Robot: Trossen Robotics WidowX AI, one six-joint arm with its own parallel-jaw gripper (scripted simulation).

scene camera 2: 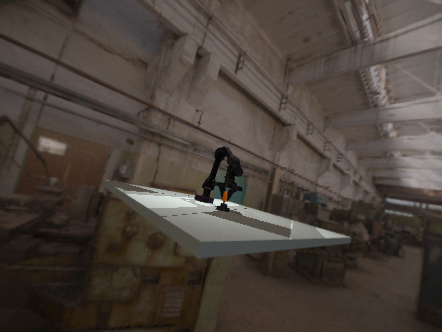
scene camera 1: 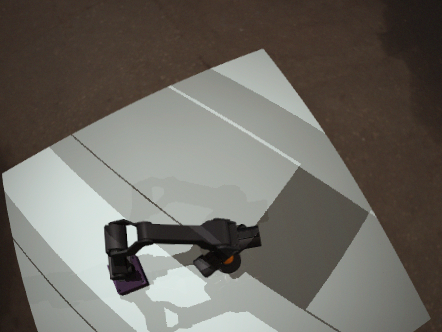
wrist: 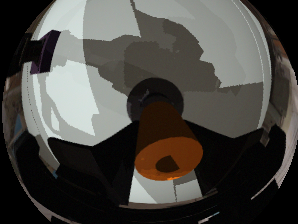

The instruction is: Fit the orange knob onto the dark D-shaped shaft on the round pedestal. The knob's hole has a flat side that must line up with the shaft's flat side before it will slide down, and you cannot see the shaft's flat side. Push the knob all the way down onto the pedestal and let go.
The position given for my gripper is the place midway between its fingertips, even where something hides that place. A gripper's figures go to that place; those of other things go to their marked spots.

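My gripper (wrist: 160,124) is 10 cm from the lens; a dark round pedestal (wrist: 144,93), 14 cm from the lens.
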